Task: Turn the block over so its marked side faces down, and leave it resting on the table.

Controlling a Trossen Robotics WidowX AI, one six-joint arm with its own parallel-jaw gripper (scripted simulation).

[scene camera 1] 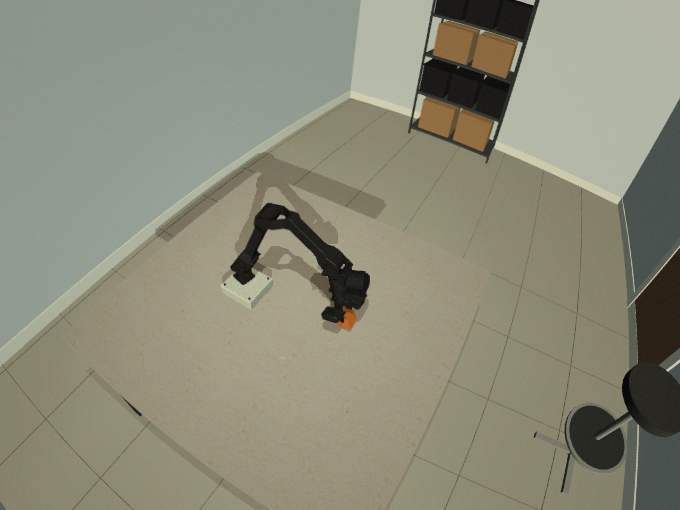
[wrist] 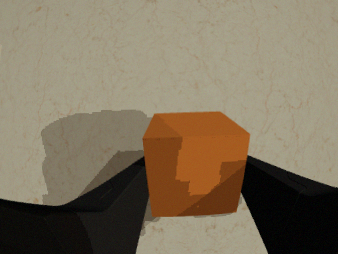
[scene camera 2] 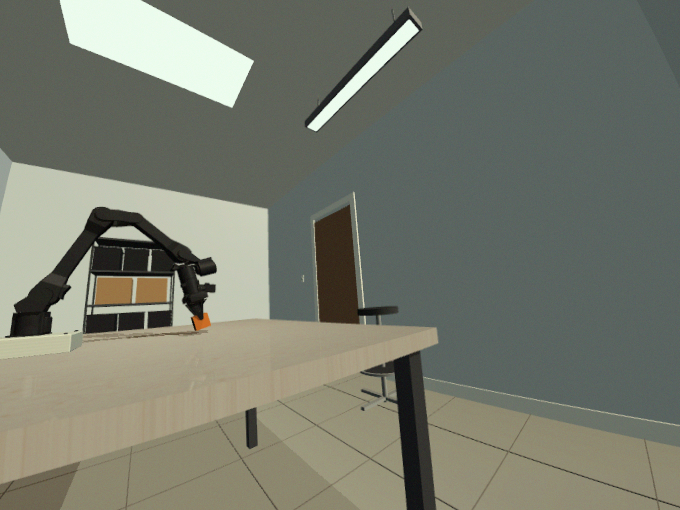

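An orange block is held by my gripper. The gripper also shows in the wrist view and also shows in scene camera 2.
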